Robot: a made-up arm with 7 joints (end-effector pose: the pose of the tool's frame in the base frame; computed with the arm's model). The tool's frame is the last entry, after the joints.
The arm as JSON. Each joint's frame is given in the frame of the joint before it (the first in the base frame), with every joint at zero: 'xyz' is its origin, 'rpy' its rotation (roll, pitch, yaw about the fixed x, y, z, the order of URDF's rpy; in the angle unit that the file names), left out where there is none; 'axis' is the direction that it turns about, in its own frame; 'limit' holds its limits. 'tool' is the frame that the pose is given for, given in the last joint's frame.
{
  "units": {
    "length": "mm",
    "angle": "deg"
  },
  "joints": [
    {
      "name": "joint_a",
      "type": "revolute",
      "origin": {
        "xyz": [
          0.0,
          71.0,
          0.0
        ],
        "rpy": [
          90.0,
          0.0,
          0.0
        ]
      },
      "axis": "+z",
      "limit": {
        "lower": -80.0,
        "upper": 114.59
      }
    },
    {
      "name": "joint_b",
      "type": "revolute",
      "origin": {
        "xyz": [
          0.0,
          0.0,
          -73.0
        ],
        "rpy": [
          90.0,
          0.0,
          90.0
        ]
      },
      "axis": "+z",
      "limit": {
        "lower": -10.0,
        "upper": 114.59
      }
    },
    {
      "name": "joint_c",
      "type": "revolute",
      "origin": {
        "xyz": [
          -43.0,
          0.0,
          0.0
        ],
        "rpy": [
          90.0,
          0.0,
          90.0
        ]
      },
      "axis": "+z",
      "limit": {
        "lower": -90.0,
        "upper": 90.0
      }
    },
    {
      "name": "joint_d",
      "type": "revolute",
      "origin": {
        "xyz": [
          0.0,
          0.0,
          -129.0
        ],
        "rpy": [
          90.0,
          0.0,
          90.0
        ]
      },
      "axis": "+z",
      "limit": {
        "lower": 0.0,
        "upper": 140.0
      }
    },
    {
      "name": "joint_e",
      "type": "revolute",
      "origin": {
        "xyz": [
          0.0,
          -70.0,
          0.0
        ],
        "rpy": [
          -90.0,
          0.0,
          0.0
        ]
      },
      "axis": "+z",
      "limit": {
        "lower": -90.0,
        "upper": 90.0
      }
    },
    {
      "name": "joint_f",
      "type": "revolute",
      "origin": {
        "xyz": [
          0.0,
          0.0,
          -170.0
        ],
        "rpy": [
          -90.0,
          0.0,
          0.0
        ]
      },
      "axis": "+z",
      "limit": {
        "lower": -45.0,
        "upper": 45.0
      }
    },
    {
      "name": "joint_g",
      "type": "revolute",
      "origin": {
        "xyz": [
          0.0,
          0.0,
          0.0
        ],
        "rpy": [
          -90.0,
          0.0,
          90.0
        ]
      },
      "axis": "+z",
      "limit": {
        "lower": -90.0,
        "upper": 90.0
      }
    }
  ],
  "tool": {
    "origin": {
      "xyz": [
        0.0,
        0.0,
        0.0
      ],
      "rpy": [
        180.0,
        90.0,
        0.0
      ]
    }
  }
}
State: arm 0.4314 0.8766 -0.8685 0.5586 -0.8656 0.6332 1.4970
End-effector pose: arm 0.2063 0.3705 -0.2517 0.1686 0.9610 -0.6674
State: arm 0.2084 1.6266 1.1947 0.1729 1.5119 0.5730 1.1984
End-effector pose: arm 0.0022 0.5496 0.0629 -0.6870 -2.6596 0.2836
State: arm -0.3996 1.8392 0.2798 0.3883 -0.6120 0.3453 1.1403
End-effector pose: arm 0.1305 0.5174 0.0846 0.9042 0.6715 -0.2198
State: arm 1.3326 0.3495 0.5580 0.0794 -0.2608 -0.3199 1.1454
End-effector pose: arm 0.3759 0.2943 -0.0747 -0.5897 -1.7631 -0.5418
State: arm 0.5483 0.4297 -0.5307 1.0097 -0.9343 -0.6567 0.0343
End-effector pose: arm 0.3139 0.1754 -0.1777 0.5030 -1.6187 -1.8286
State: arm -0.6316 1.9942 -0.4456 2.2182 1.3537 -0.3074 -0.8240
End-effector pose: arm 0.1016 0.2027 -0.1537 0.3390 -0.8829 -0.3022
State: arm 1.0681 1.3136 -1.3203 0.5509 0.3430 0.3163 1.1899
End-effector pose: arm 0.2021 0.4772 -0.0756 0.0722 -0.1355 -0.4131
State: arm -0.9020 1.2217 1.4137 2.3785 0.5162 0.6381 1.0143
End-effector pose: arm 0.1373 0.1987 0.0754 0.2099 -0.9744 -1.2736
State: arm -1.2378 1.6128 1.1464 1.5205 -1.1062 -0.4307 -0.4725
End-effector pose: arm 0.2458 0.3187 -0.0194 1.5783 -1.1522 -2.4226
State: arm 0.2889 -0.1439 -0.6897 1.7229 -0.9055 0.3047 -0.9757
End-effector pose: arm 0.2075 -0.0248 -0.0558 0.9549 -2.2677 0.0845
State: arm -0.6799 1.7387 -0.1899 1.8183 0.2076 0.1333 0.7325
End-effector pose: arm 0.1624 0.2630 -0.1626 -0.1277 -0.0068 -1.5904
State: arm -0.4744 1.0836 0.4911 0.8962 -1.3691 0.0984 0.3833
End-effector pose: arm 0.1139 0.4698 -0.1401 1.1793 0.5375 -1.2759
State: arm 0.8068 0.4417 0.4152 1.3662 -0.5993 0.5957 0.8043
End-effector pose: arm 0.2636 0.3241 0.0452 0.4274 -1.3170 -0.1902
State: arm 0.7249 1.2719 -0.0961 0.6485 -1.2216 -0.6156 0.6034
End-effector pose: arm 0.1878 0.4871 0.0056 1.0219 -0.0583 -1.4408
